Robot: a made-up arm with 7 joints.
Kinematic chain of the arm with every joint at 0, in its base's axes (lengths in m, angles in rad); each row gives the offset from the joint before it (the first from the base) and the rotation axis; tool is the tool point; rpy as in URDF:
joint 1: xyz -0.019 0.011 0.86 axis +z
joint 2: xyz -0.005 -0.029 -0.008 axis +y
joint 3: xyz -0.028 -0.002 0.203 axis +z
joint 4: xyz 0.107 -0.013 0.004 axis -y
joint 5: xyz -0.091 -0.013 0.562 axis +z
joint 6: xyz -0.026 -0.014 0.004 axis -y
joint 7: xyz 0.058 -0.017 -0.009 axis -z
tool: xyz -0.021 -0.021 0.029 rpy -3.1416 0 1.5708
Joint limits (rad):
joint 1: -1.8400..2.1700
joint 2: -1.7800..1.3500
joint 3: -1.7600..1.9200
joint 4: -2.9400..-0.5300
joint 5: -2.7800..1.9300
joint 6: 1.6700..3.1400
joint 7: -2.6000..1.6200
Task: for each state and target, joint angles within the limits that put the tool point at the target. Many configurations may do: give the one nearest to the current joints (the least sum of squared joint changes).
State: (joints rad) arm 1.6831 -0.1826 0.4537 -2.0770 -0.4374 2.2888 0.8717
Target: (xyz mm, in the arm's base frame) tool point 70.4 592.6 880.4
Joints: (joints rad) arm 1.3575 -0.2185 0.1548 -2.3832 -0.4076 2.3246 0.8669
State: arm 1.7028 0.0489 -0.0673 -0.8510 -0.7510 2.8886 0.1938
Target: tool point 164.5 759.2 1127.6
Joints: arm 1.5803 0.6790 -0.2960 -0.9433 -0.6760 2.4849 -0.0163
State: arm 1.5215 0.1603 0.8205 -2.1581 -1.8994 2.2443 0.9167
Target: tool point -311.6 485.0 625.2
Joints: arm 1.4212 0.4290 0.5914 -2.1518 -1.8792 2.1885 0.9154
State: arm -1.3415 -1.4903 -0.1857 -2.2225 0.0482 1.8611 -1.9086
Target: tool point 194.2 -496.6 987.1
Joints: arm -1.0143 -0.9003 0.0341 -2.7881 0.0480 1.7738 -1.9305
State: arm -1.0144 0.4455 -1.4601 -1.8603 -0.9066 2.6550 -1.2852
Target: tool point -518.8 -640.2 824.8
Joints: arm -1.2238 0.9794 -1.1577 -1.6415 -0.8774 2.3360 -1.3955
